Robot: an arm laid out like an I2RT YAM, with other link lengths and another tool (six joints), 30 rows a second.
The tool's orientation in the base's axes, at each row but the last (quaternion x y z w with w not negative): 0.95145 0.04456 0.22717 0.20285; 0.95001 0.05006 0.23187 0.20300; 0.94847 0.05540 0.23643 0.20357; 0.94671 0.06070 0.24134 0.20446; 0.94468 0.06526 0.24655 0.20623; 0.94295 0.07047 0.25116 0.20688; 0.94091 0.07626 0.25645 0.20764; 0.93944 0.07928 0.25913 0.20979; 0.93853 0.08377 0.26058 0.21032; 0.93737 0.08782 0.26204 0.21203; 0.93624 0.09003 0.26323 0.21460
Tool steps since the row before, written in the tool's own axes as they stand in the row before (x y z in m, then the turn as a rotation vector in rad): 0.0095 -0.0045 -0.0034 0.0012 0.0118 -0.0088; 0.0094 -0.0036 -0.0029 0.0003 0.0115 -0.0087; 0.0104 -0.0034 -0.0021 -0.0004 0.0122 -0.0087; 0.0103 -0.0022 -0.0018 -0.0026 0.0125 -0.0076; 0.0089 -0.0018 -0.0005 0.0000 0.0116 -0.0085; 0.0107 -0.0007 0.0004 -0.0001 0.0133 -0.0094; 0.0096 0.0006 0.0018 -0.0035 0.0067 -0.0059; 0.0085 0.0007 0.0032 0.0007 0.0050 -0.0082; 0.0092 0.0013 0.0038 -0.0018 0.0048 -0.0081; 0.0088 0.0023 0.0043 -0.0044 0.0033 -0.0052; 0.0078 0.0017 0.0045 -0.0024 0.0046 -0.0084
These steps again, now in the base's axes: 0.0070 0.0070 0.0049 -0.0030 -0.0074 0.0125; 0.0070 0.0061 0.0048 -0.0037 -0.0073 0.0119; 0.0082 0.0059 0.0047 -0.0043 -0.0081 0.0119; 0.0081 0.0048 0.0050 -0.0057 -0.0092 0.0102; 0.0075 0.0038 0.0035 -0.0039 -0.0075 0.0116; 0.0094 0.0030 0.0041 -0.0044 -0.0087 0.0130; 0.0092 0.0012 0.0032 -0.0058 -0.0048 0.0059; 0.0089 0.0004 0.0017 -0.0035 -0.0014 0.0089; 0.0099 0.0000 0.0018 -0.0055 -0.0019 0.0076; 0.0099 -0.0011 0.0017 -0.0063 -0.0023 0.0035; 0.0091 -0.0009 0.0008 -0.0062 -0.0018 0.0074
